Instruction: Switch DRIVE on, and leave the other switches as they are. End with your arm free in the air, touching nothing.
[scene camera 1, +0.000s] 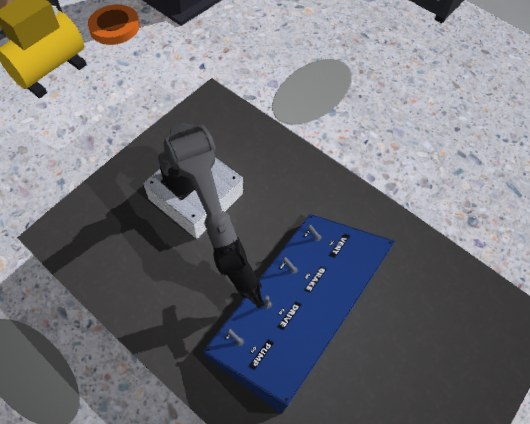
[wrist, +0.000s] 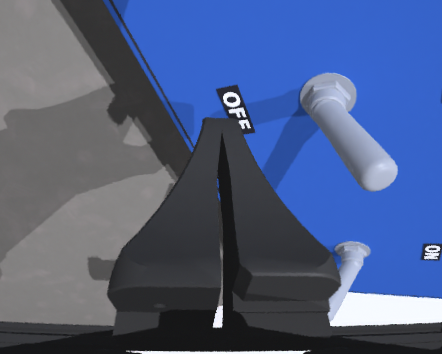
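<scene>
The DRIVE switch (scene camera 1: 267, 302) (wrist: 352, 140) is a grey lever on the blue panel (scene camera 1: 325, 320) (wrist: 280, 35). In the wrist view it leans right, away from its OFF label (wrist: 235, 110); how far it has tilted is hard to tell. My gripper (scene camera 1: 260, 304) (wrist: 219, 136) is shut and empty. Its tips are over the lower end of the OFF label, left of the lever with a visible gap. The PUMP (scene camera 1: 235, 337), BRAKE (scene camera 1: 290, 265) and VENT (scene camera 1: 314, 233) levers lean toward their OFF labels. DRIVE's ON label (scene camera 1: 281, 311) shows in the scene view.
The arm's pale base block (scene camera 1: 225, 192) stands on the dark mat (scene camera 1: 425, 320) behind the panel. Another lever (wrist: 350, 267) and an ON label (wrist: 431, 252) show at the lower right of the wrist view. An orange ring (scene camera 1: 114, 35) and a yellow object (scene camera 1: 45, 55) lie far off.
</scene>
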